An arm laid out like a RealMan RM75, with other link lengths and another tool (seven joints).
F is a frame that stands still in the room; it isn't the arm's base.
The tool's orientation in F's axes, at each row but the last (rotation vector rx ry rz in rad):
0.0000, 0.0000, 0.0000
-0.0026, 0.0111, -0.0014
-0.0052, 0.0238, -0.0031
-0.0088, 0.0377, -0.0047
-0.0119, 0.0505, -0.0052
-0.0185, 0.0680, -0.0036
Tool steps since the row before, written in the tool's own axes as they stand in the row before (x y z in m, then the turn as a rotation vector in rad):
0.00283, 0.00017, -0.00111, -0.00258, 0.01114, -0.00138
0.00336, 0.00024, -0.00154, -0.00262, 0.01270, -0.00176
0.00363, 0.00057, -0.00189, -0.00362, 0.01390, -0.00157
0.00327, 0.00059, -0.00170, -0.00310, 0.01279, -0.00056
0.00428, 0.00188, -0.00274, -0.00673, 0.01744, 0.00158
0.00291, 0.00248, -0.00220, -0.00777, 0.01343, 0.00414
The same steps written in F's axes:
0.00283, 0.00017, -0.00111, -0.00258, 0.01114, -0.00138
0.00334, 0.00023, -0.00158, -0.00262, 0.01270, -0.00176
0.00359, 0.00055, -0.00198, -0.00361, 0.01390, -0.00156
0.00321, 0.00056, -0.00183, -0.00306, 0.01280, -0.00056
0.00415, 0.00182, -0.00297, -0.00656, 0.01749, 0.00171
0.00276, 0.00243, -0.00244, -0.00743, 0.01354, 0.00441

